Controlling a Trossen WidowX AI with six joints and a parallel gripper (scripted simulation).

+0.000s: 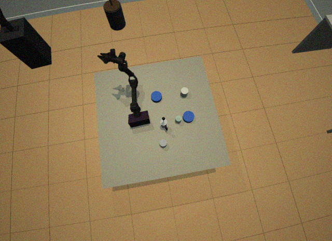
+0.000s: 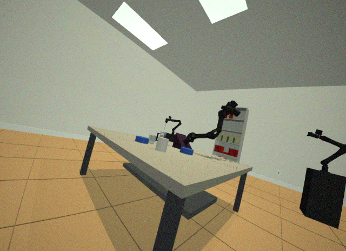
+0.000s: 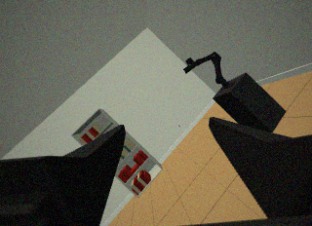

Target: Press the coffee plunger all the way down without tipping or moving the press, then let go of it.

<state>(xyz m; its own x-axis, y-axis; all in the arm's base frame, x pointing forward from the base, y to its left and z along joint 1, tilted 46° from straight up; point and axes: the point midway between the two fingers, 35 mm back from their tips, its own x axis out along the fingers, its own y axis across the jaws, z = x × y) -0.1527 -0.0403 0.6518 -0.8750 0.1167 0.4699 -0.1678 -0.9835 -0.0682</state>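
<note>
My gripper tip is now 60 cm to the left of the coffee plunger, 42 cm short of it and 39 cm above it. From my gripper tip the other things lie so: coffee press (61 cm to the right, 45 cm below, 42 cm ahead); then white cup (72 cm ahead, 53 cm below, 30 cm to the right).
</note>
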